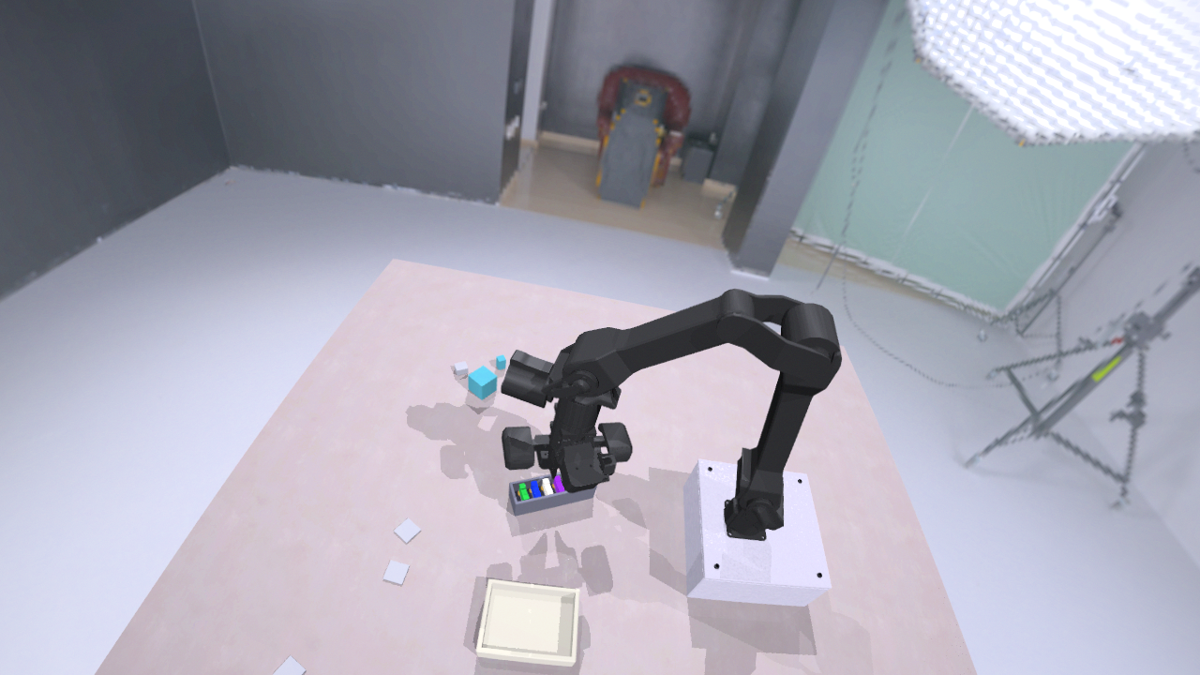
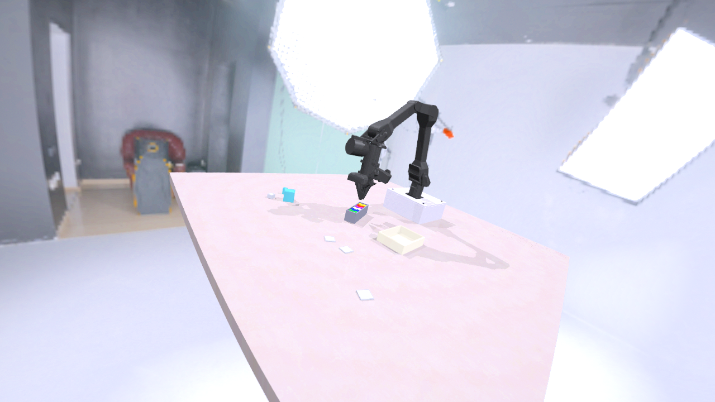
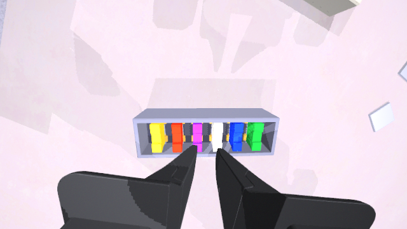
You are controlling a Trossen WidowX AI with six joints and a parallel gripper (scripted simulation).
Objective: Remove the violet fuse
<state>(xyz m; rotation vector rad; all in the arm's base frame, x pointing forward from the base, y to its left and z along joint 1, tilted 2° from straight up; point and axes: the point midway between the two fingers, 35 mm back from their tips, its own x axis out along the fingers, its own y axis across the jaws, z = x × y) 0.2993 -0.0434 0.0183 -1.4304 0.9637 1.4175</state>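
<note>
My gripper tip is 1 cm to the left of the violet fuse and 5 cm above it. From my gripper tip the other things lie so: white fuse (1 cm ahead, 5 cm below); red fuse (2 cm behind, 1 cm to the right, 5 cm below); blue fuse (3 cm ahead, 1 cm to the left, 5 cm below).
</note>
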